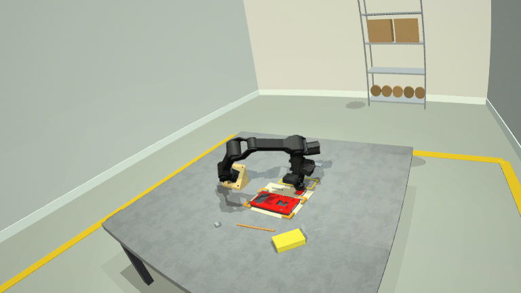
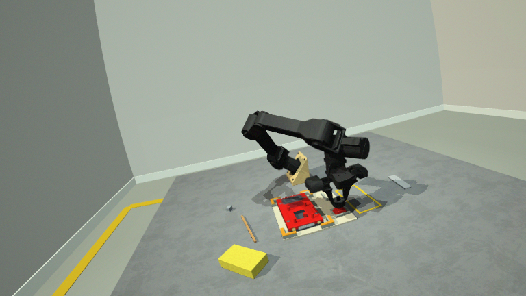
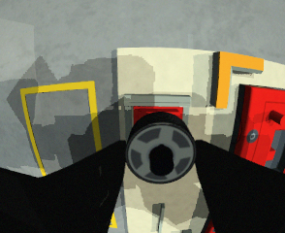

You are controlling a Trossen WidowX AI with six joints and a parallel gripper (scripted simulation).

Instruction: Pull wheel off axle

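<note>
My gripper tip is now right at the wheel. The rest, counted from my gripper tip: yellow sponge block: 15 cm ahead, 30 cm to the right, 3 cm below; grey flat strip: 9 cm behind, 27 cm to the left, 4 cm below; thin wooden stick: 3 cm behind, 30 cm to the right, 4 cm below.
</note>
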